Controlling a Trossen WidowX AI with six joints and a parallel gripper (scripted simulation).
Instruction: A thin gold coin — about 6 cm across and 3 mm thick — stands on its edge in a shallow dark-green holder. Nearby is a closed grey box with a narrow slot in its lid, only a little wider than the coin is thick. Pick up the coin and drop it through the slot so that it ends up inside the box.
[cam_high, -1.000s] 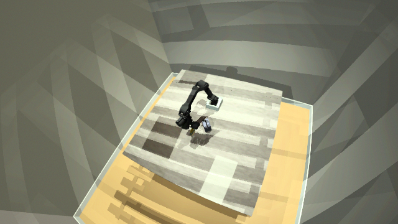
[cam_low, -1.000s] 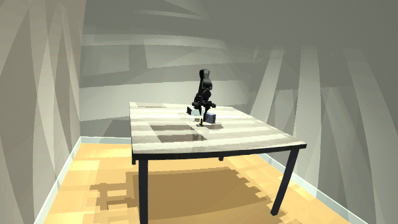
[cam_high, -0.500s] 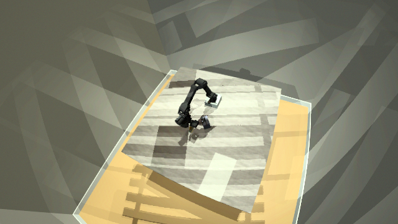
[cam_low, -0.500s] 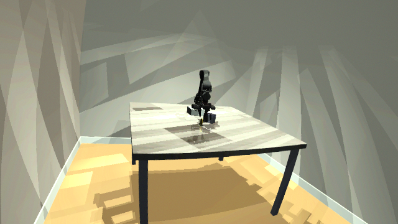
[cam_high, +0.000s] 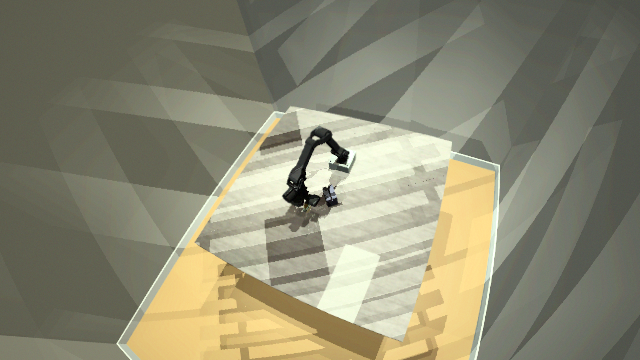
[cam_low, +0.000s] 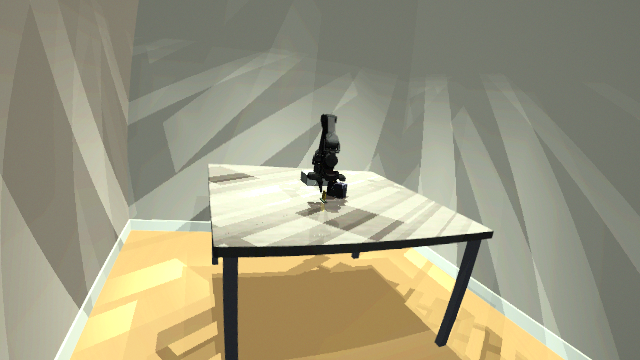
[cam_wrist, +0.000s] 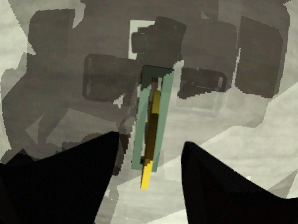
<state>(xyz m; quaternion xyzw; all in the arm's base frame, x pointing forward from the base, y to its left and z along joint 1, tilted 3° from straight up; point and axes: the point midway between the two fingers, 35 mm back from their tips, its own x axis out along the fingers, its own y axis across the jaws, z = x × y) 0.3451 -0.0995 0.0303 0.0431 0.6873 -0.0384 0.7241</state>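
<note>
Right now my gripper tip is 1 cm above the gold coin.
</note>
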